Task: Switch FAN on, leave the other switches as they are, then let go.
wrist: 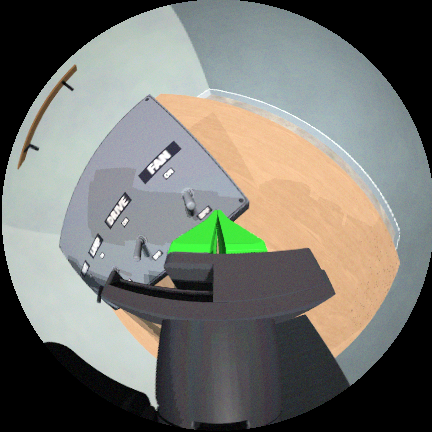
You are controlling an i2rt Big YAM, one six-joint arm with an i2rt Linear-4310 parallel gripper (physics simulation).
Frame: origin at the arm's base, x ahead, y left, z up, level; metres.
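Seen in the pictures: gripper, fingertip midpoint: point(217, 214).
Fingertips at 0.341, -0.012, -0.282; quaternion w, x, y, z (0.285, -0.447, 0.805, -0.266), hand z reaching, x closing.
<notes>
Pixels of each thing's top centre, then the offset from my fingertips to it, as dx, dy, dz. "*": a spot on its surface instead. Level surfaces: height alone.
- FAN label, middle of its top: point(156, 160) +0.126, +0.047, -0.007
- FAN switch lever, surface spot: point(189, 201) * +0.034, +0.024, -0.009
- OFF label, surface spot: point(204, 213) * +0.027, +0.026, -0.064
- DRIVE lever, surface spot: point(138, 251) * +0.013, +0.139, -0.019
- DRIVE label, middle of its top: point(114, 210) +0.100, +0.164, -0.007
- LAMP label, middle of its top: point(92, 246) +0.075, +0.282, -0.007
- wooden table, its level: dz -0.140
The grey switch panel point(120, 145) fills the left middle of the wrist view. The FAN label point(160, 161) is at its upper right, with a small ON label point(169, 173) beneath it. The FAN switch lever point(189, 201) stands between this ON label and the OFF label point(204, 213). Its rounded end faces down the view; which position it is in is hard to tell. My gripper point(217, 214) is shut and empty, its green fingertips just right of the OFF label and apart from the FAN lever in the view. The DRIVE lever point(138, 251) stands lower left.
The DRIVE label point(118, 210) and LAMP label point(95, 246) are farther left. Another lever point(99, 294) shows at the panel's lower edge; my gripper body partly hides that area. The panel is on a wooden table point(300, 220). A wooden rail point(42, 110) is at the far left.
</notes>
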